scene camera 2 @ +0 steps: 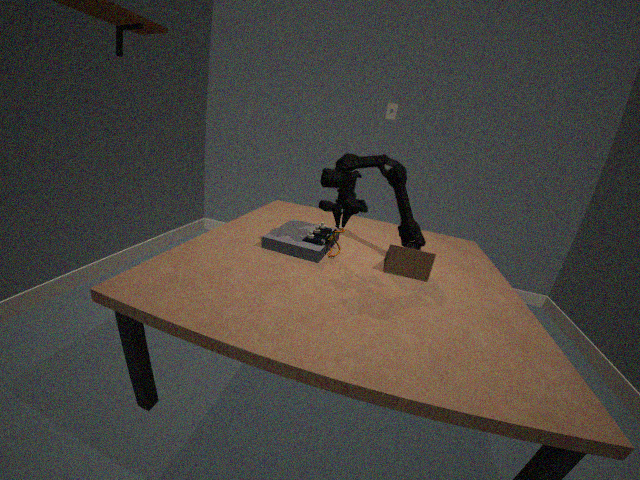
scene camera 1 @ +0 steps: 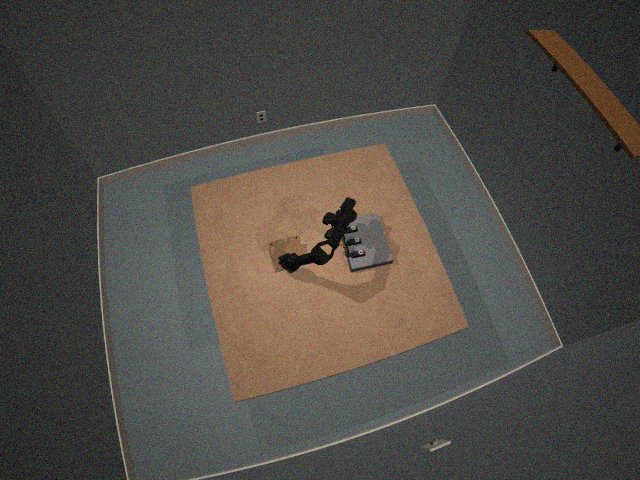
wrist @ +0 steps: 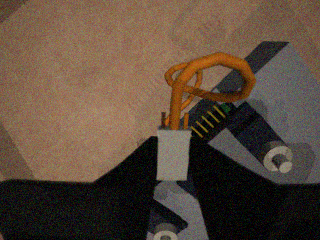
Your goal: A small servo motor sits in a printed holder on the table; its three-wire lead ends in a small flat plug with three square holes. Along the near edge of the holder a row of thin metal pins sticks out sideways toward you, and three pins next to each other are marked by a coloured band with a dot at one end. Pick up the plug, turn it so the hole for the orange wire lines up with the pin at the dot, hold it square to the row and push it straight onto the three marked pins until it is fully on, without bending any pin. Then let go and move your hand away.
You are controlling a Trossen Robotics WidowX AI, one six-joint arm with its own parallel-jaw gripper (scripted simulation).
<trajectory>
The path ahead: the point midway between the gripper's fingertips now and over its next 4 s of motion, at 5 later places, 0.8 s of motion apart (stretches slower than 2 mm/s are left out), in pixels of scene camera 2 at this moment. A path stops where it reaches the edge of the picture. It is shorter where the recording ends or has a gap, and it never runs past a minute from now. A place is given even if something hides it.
My gripper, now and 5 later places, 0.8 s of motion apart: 340,227; 350,230; 346,238; 340,236; 337,236; 339,223
</trajectory>
